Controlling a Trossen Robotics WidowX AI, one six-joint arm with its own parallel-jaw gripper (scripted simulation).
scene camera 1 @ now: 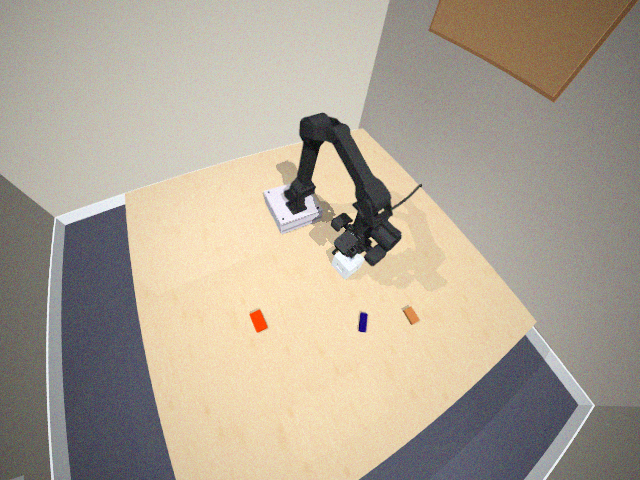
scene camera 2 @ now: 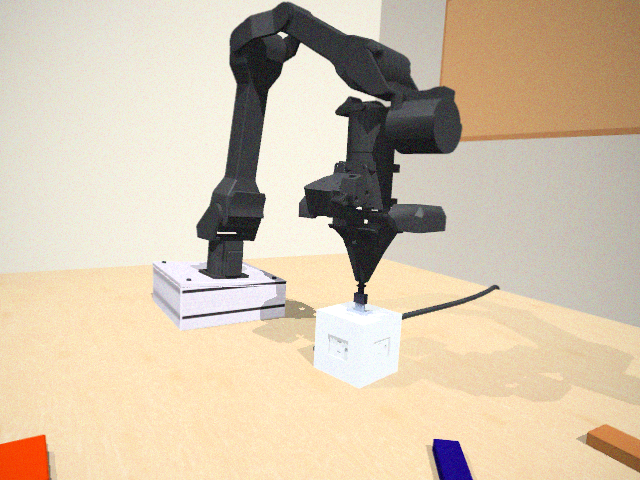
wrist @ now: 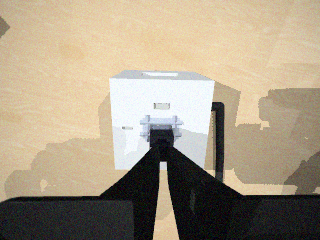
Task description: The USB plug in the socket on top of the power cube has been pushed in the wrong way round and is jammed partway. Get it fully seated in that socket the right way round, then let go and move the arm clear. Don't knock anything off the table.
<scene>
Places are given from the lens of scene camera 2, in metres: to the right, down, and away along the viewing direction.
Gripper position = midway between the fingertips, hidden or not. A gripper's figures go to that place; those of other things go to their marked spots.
my gripper point(scene camera 2: 361, 281): 0.05, 0.05, 0.56
white power cube point(scene camera 2: 359, 350): 0.04, 0.13, 0.52
</scene>
